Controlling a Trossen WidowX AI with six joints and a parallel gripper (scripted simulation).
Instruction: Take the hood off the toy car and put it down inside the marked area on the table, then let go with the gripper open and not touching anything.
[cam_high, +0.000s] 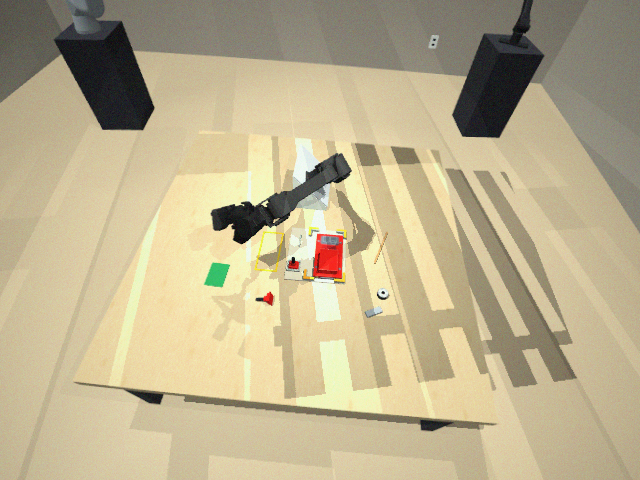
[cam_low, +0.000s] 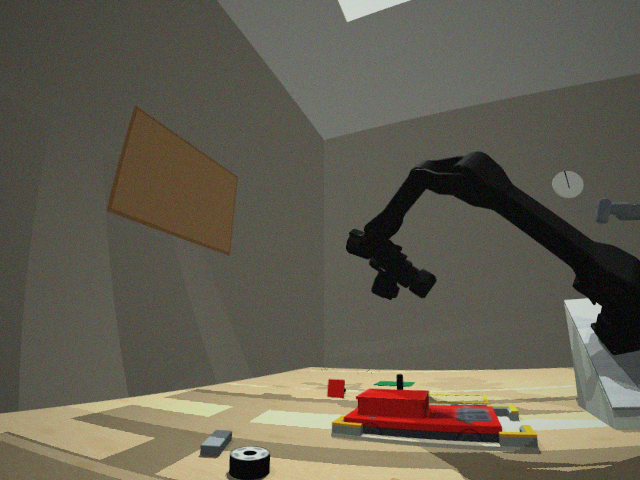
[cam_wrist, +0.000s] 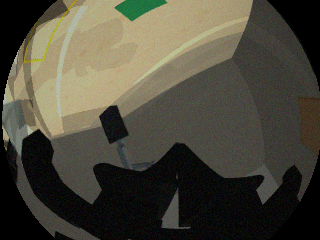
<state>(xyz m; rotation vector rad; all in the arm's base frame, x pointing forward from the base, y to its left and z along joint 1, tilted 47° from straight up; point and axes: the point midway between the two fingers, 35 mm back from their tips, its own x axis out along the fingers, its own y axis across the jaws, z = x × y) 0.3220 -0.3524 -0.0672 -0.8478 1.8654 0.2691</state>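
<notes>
Right now the red hood is 20 mm ahead of my gripper tip, 390 mm to the left of it and 230 mm below it. Round my gripper tip: black wheel: 140 mm ahead, 590 mm to the left, 270 mm below; thin wooden stick: 70 mm behind, 610 mm to the left, 270 mm below.
</notes>
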